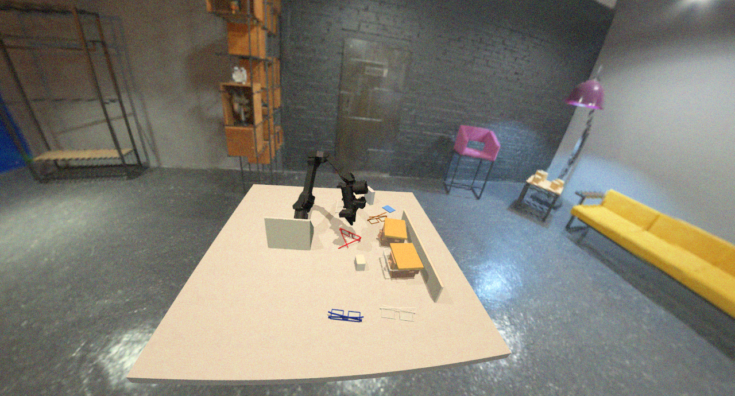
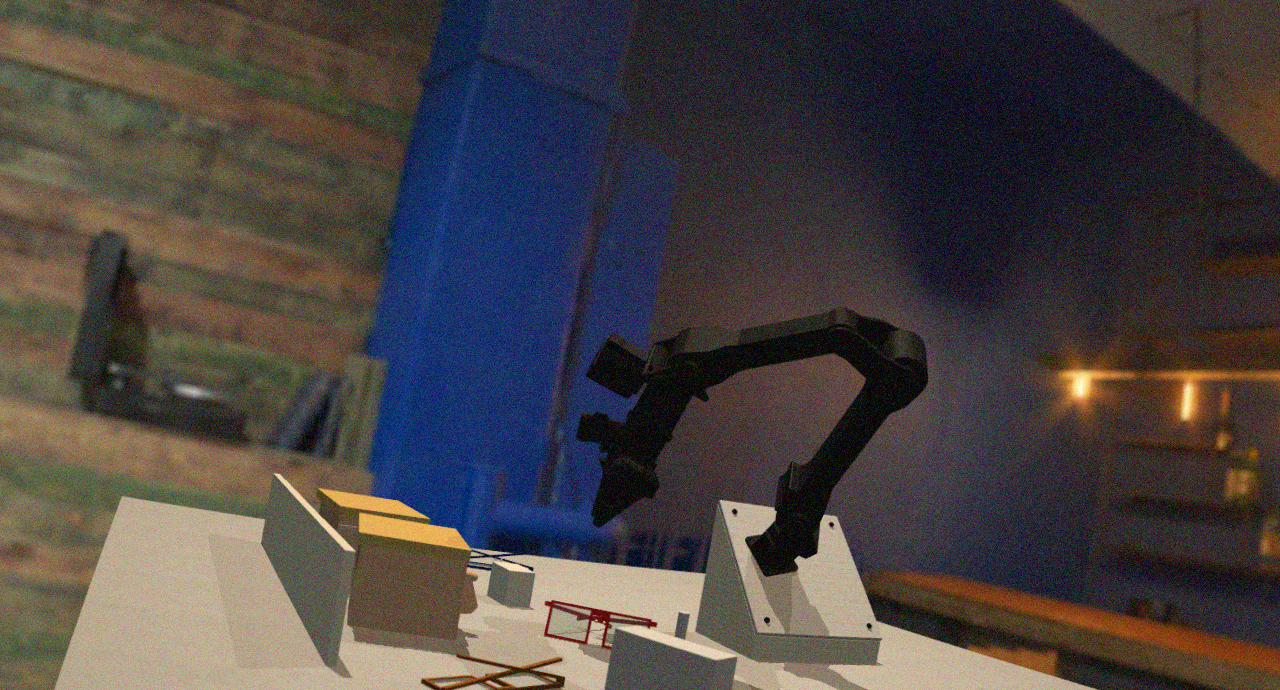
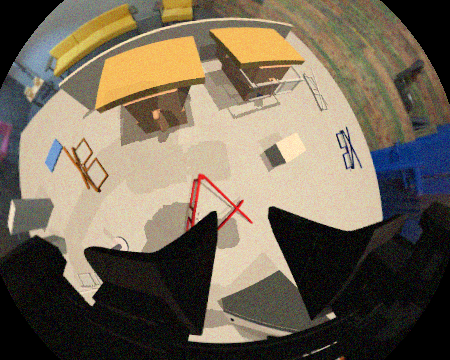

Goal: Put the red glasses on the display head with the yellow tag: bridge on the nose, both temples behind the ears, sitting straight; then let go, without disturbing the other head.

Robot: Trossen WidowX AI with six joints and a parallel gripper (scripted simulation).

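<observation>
The red glasses lies 20 mm behind my gripper tip, 20 mm to the left of it and 130 mm below it. The rest, counted from my gripper tip: long grey wall: 340 mm ahead, 120 mm to the right, 90 mm below; blue tag: 350 mm ahead, 350 mm to the left, 140 mm below.
</observation>
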